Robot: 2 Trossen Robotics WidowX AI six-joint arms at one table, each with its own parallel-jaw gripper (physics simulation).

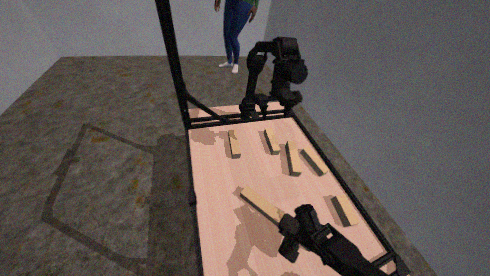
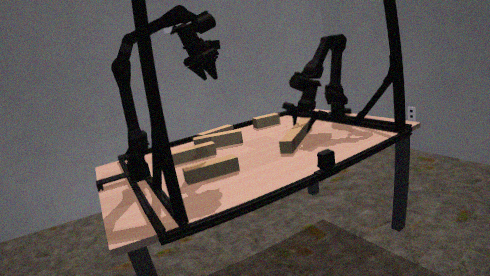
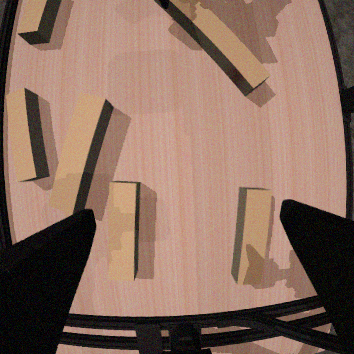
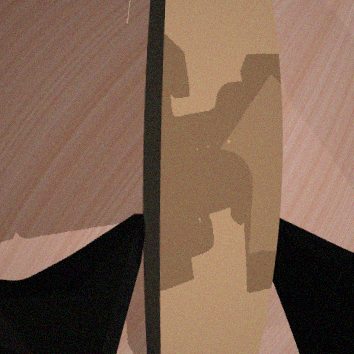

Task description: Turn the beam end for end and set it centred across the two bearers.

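Where they show: left gripper, fingertip midpoint: [image 1: 274, 119] [image 2: 210, 79] [image 3: 189, 214]; right gripper, fingertip midpoint: [image 3: 175, 4] [image 4: 201, 222]; left arm's base, origin of the base link: [image 1: 244, 116] [image 2: 140, 178] [image 3: 184, 335]; right arm's base, origin of the base link: [image 2: 338, 116].
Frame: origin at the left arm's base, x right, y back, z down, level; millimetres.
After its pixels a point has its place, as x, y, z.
The long wooden beam [image 1: 261, 203] @(101, -553, -25) [image 2: 294, 135] @(128, -539, -25) [image 3: 225, 53] @(96, -525, -25) [image 4: 218, 105] @(49, -627, -25) lies slantwise on the table [image 1: 216, 175] @(253, -364, 19). My right gripper [image 1: 282, 216] [image 2: 302, 120] [image 4: 201, 222] @(18, -659, 4) is shut on the beam near one end, one finger against each long side. Two short blocks lie parallel near the left arm's base. They are the bearers [image 1: 234, 143] @(131, -224, -25) [image 1: 272, 141] @(-86, -252, -25) [image 3: 123, 230] @(-90, -237, -25) [image 3: 254, 235] @(126, -214, -25) [image 2: 211, 168] @(148, -202, -12) [image 2: 193, 151] @(-74, -228, -15), and nothing rests on them. My left gripper [image 2: 206, 72] @(4, -312, -264) [image 3: 189, 214] @(4, -312, -264) is open and empty, high above the bearers.
Three more blocks [image 1: 293, 159] @(-144, -392, -31) [image 1: 313, 161] @(-260, -424, -20) [image 1: 345, 211] @(-248, -687, -28) lie along one long side of the table. A black frame rail [image 1: 192, 175] @(372, -335, 22) runs round the table, with a tall post [image 1: 172, 60] @(365, -36, -378). A person [image 1: 235, 27] stands beyond the far end.
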